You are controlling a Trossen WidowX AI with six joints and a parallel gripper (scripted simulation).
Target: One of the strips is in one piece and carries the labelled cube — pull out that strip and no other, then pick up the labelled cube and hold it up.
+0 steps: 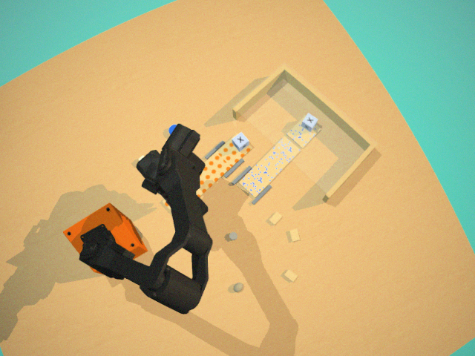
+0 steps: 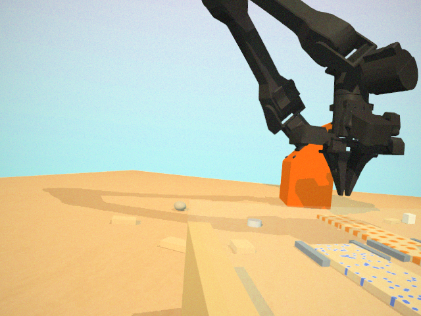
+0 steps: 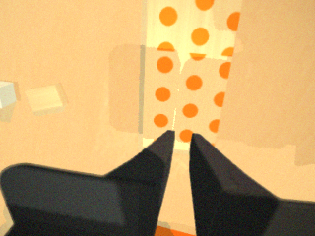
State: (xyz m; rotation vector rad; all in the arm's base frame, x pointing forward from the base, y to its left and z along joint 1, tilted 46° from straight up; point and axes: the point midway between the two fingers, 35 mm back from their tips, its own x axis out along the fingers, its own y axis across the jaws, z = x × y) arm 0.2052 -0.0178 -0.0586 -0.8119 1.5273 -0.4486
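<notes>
Now: gripper tip 90 mm short of the orange-dotted strip, 20 mm to the right of it and 40 mm above it. Also, from my gripper tip: grey pebble 20 mm ahead, 260 mm to the right, 40 mm below; blue disc 70 mm ahead, 170 mm to the left, 40 mm below.
</notes>
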